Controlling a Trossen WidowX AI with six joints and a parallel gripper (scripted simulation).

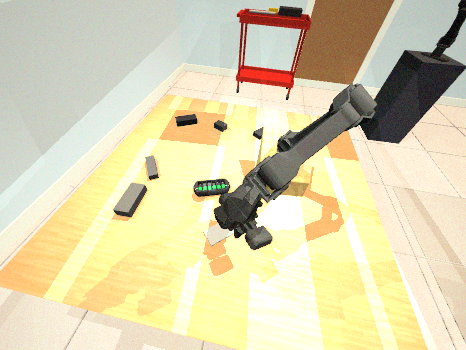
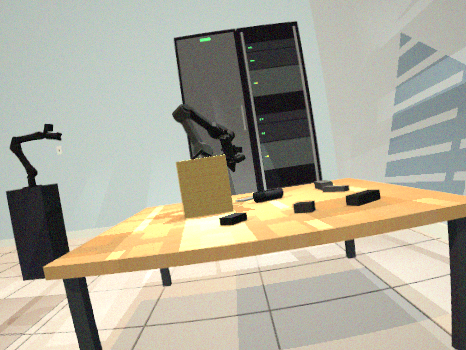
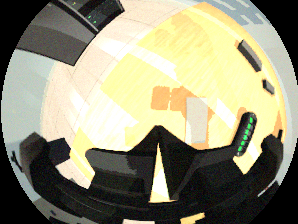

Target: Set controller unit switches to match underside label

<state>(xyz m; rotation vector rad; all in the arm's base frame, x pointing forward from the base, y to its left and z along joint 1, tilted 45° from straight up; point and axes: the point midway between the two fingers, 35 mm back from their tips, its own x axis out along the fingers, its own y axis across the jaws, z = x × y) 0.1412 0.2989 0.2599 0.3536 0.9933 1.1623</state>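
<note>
My gripper tip is now 5 cm short of the pale flat plate, 9 cm to the left of it and 15 cm above it. From my gripper tip the other things lie so: slim grey module (45 cm ahead, 34 cm to the right, 14 cm below).
</note>
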